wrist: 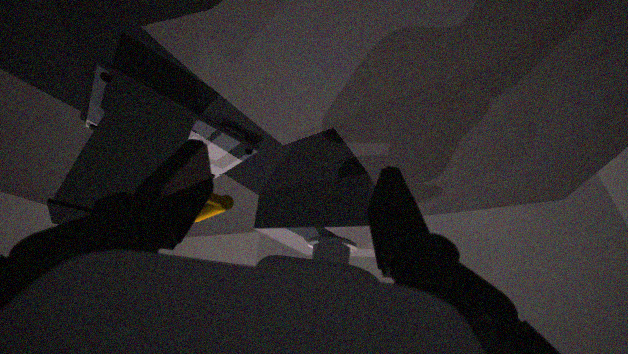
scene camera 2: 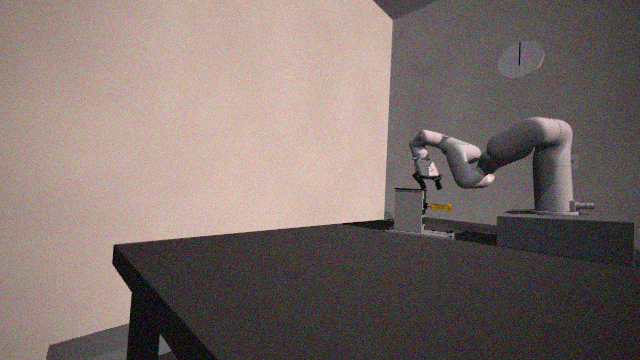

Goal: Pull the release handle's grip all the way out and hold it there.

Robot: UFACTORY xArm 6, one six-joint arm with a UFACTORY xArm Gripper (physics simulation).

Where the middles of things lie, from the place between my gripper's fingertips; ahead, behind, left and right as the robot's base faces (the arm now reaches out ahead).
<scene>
My hand is 31 cm to the right of the light base plate [wrist: 226, 150], 17 cm above it and 7 cm past it.
</scene>
